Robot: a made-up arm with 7 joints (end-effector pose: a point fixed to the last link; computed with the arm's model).
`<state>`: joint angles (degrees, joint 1 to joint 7).
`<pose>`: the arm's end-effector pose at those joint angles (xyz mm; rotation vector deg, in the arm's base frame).
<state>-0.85 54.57 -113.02 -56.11 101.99 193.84 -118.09</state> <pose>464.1 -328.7 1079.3 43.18 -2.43 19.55</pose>
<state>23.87 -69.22 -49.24 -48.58 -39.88 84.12 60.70</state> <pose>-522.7 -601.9 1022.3 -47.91 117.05 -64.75</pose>
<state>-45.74 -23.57 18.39 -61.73 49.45 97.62 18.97</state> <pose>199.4 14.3 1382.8 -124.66 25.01 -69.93</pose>
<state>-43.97 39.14 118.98 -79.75 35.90 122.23 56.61</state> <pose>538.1 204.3 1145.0 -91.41 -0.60 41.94</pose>
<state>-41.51 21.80 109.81 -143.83 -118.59 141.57 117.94</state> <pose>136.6 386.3 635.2 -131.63 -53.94 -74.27</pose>
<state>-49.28 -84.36 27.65 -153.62 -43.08 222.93 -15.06</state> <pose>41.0 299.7 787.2 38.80 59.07 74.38</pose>
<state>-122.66 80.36 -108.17 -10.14 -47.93 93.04 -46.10</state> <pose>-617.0 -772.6 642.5 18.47 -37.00 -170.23</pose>
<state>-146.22 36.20 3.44 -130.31 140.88 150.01 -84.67</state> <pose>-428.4 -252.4 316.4 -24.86 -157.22 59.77</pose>
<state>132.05 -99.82 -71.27 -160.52 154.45 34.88 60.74</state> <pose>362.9 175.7 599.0 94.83 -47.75 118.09</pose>
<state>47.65 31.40 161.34 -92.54 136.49 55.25 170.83</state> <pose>-251.2 -42.6 1254.5 14.20 68.00 17.56</pose>
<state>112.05 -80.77 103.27 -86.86 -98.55 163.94 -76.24</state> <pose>-244.3 -748.8 319.1 -66.06 -80.97 101.59</pose>
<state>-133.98 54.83 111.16 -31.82 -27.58 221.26 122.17</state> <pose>-354.5 -555.3 1010.1 47.80 -6.25 -103.42</pose>
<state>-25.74 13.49 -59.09 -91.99 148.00 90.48 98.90</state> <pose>162.9 -676.7 901.7 10.72 43.34 15.49</pose>
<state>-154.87 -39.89 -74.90 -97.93 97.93 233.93 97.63</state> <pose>67.7 523.1 873.8 -57.33 129.24 69.79</pose>
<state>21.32 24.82 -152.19 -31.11 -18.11 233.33 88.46</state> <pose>253.6 5.2 1256.1 42.32 42.76 113.83</pose>
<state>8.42 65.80 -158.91 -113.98 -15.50 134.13 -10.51</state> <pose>185.5 -215.6 1138.4 36.28 -84.29 -27.78</pose>
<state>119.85 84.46 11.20 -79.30 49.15 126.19 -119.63</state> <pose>-428.7 615.6 -54.8 23.00 -132.16 49.36</pose>
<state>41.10 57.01 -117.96 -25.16 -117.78 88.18 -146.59</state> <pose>714.9 338.3 1079.8 44.58 -57.07 -134.73</pose>
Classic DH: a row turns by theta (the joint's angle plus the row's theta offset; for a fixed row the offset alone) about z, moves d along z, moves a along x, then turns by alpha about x. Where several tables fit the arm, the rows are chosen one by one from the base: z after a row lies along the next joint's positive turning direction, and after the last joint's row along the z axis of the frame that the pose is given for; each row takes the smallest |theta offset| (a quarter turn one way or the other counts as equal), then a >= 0, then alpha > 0; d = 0 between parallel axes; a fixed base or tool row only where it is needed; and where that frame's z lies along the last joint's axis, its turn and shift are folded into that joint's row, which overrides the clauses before.
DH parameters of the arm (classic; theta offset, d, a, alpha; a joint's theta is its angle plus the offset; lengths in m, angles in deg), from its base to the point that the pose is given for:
joint 1: 0 0.4457 0 -90
joint 2: 0 0 0 90
joint 3: 0 0.476 0.1066 90
joint 4: 0 0 -0.089 -90
joint 5: 0 0.4141 0 90
joint 6: 0 0 0.1043 90
joint 7: 0 0 0 0

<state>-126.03 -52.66 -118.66 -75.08 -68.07 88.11 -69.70</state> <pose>11.9 886.3 641.5 -7.96 153.59 -6.04</pose>
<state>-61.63 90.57 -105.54 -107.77 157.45 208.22 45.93</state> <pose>-201.7 -529.6 597.9 -74.76 -23.02 93.49</pose>
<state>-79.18 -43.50 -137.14 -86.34 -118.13 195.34 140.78</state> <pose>-501.7 504.6 633.4 -71.17 -93.74 31.26</pose>
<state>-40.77 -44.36 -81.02 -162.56 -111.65 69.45 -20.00</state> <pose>-232.0 -273.6 474.5 -134.95 41.04 107.66</pose>
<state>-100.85 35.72 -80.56 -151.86 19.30 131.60 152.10</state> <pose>-484.8 -21.1 506.7 -158.47 -6.38 -36.09</pose>
